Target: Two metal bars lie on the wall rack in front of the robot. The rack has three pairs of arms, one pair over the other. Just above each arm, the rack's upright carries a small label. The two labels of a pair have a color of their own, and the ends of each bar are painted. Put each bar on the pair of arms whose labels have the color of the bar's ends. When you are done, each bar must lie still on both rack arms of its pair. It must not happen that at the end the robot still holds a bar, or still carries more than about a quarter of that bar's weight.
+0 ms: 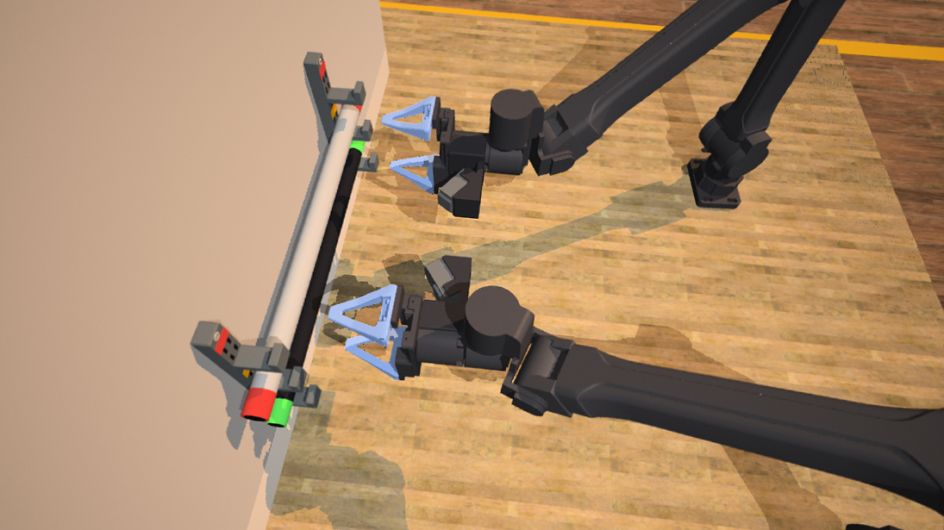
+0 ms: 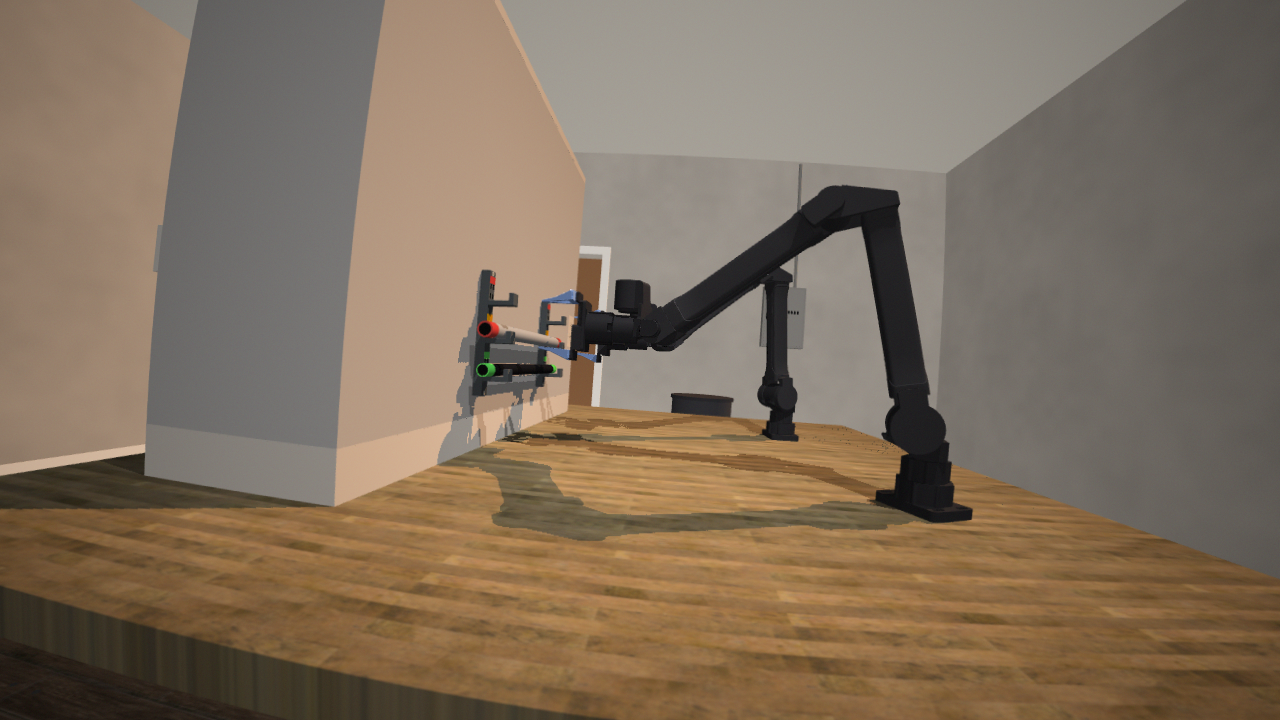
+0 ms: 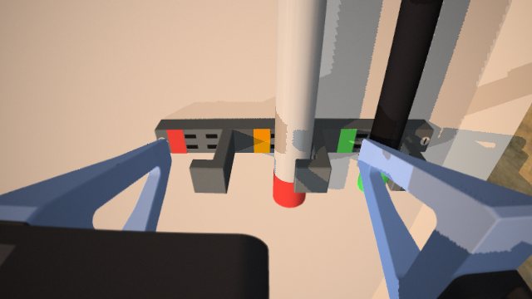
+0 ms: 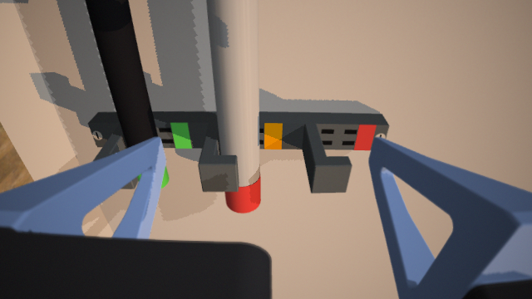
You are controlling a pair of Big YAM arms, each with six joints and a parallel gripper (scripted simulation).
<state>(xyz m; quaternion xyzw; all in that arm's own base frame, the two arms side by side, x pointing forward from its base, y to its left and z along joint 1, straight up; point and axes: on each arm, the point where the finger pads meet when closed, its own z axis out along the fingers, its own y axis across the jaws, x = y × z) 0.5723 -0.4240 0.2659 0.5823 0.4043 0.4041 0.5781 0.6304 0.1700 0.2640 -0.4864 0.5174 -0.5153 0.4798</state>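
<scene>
My left hand is 160 mm to the left of the light bar, 70 mm short of it and 20 mm above it. From my left hand the other things lie so: tan wall: 250 mm ahead, 190 mm to the right, 180 mm above; then black bar: 160 mm to the right, 100 mm below, 70 mm ahead.
</scene>
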